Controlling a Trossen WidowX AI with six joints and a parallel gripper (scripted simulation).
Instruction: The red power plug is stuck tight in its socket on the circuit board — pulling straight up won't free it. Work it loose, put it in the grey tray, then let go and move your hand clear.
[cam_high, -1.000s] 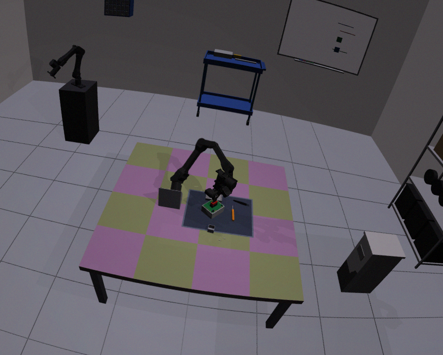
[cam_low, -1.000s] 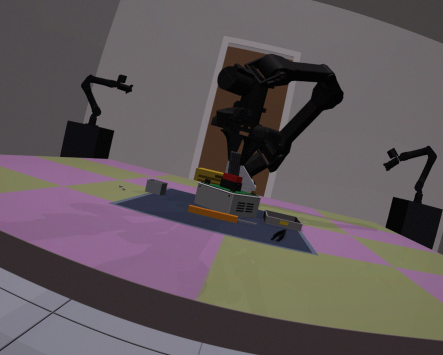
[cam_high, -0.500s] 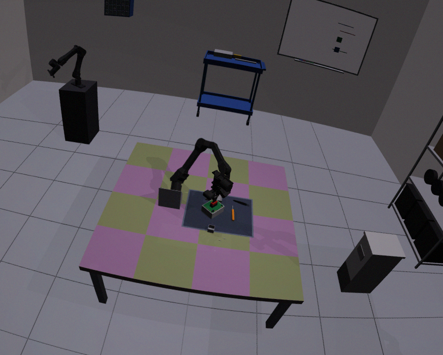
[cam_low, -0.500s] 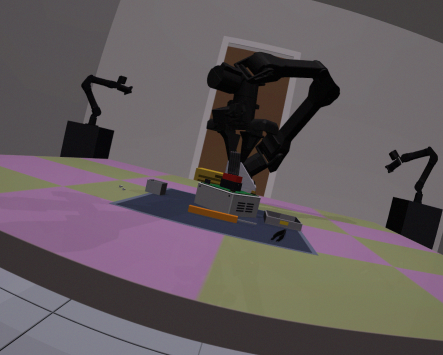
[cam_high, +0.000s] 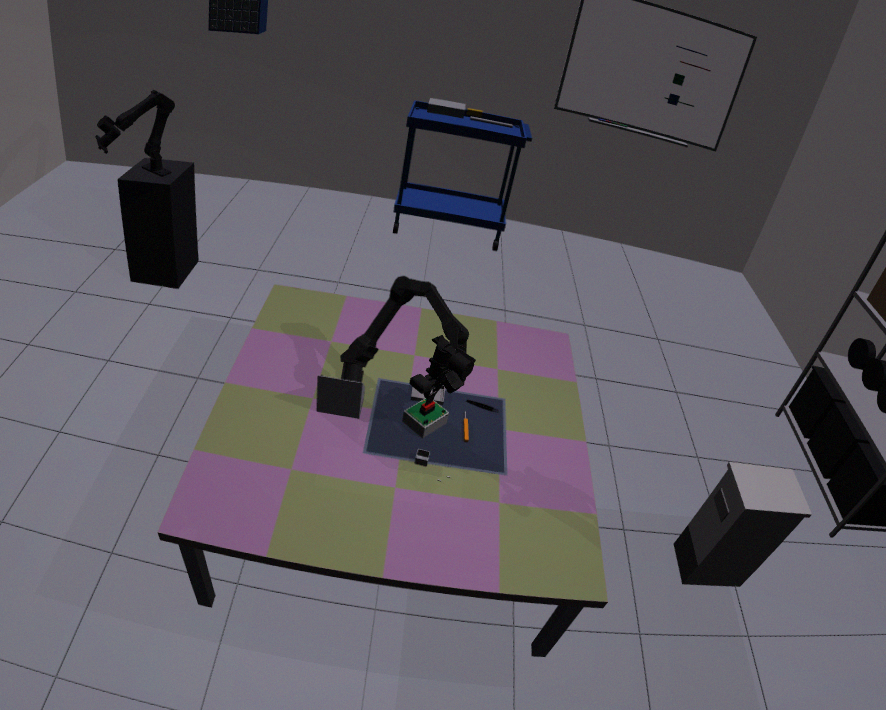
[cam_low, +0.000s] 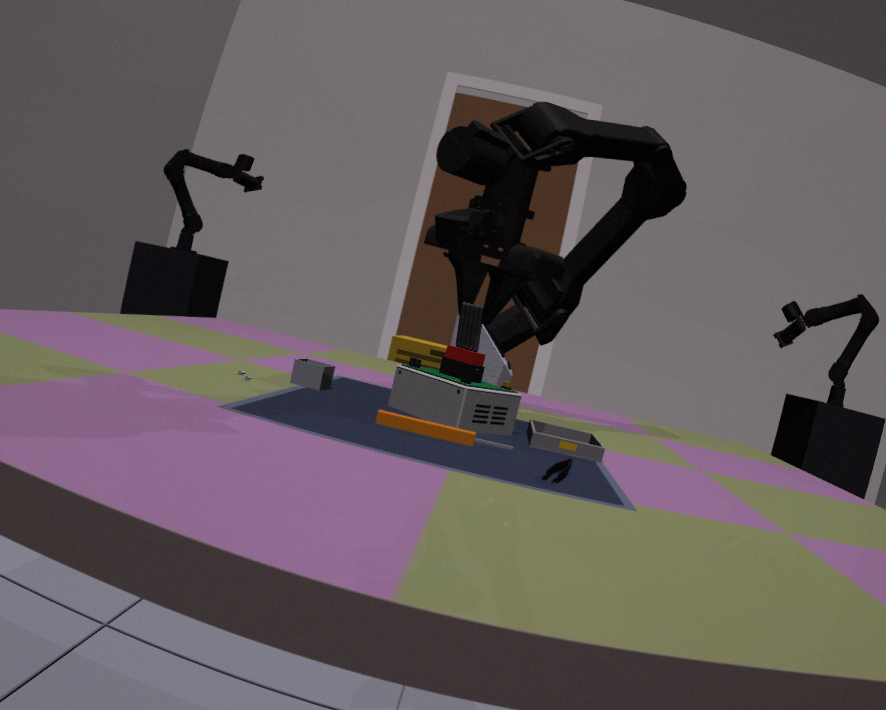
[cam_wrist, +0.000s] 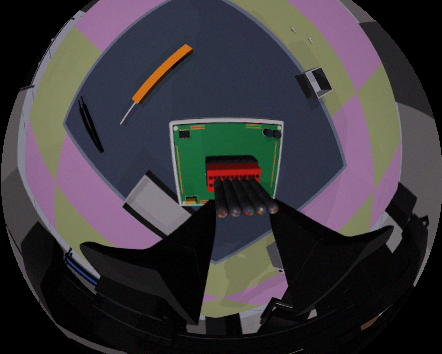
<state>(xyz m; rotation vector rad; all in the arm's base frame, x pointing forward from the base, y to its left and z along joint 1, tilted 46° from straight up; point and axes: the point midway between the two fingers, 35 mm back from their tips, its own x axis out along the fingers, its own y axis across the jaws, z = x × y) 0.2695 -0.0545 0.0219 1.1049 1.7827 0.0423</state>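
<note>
Now: gripper tip 40 mm above the red power plug. The rest, counted from my gripper tip: dark mat: 120 mm below, 50 mm ahead.
</note>
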